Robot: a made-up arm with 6 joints.
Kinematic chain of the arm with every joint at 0, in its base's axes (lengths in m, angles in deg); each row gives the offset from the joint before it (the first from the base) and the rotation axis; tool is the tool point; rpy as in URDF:
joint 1: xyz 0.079 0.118 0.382 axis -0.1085 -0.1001 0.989
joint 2: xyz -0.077 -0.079 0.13 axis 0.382 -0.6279 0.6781
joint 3: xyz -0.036 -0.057 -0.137 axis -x
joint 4: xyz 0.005 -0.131 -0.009 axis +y
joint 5: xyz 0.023 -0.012 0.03 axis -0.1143 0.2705 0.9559
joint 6: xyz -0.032 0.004 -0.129 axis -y
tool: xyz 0.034 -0.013 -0.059 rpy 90 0 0
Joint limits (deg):
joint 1: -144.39..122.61
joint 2: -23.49..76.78
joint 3: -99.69..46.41
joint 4: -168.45..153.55
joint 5: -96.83..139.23
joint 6: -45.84..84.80
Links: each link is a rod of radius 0.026 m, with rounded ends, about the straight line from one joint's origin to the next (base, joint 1, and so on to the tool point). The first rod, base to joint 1, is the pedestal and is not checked.
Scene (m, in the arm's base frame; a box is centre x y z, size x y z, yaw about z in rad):
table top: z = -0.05
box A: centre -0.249 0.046 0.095 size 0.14 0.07 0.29 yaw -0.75
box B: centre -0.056 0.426 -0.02 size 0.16 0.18 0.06 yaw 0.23
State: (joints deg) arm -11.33 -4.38 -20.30 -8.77 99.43 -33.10
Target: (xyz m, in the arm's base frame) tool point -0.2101 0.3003 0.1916
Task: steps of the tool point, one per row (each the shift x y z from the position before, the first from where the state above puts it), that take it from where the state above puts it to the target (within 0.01 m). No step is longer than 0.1 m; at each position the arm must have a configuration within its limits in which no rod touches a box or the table.
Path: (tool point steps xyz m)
1: 0.0305 0.0623 -0.0433
2: 0.0391 0.0575 -0.0249
3: 0.0443 0.0474 -0.0090
4: 0.0475 0.0345 0.0040
5: 0.0492 0.0203 0.0145
6: 0.0503 0.0067 0.0242
7: -0.0780 0.0149 -0.0278
8: -0.0732 0.0277 -0.0122
9: -0.0648 0.0368 0.0017
10: -0.0548 0.0425 0.0134
11: -0.0443 0.0452 0.0231
12: -0.0344 0.0458 0.0313
13: -0.0251 0.0451 0.0385

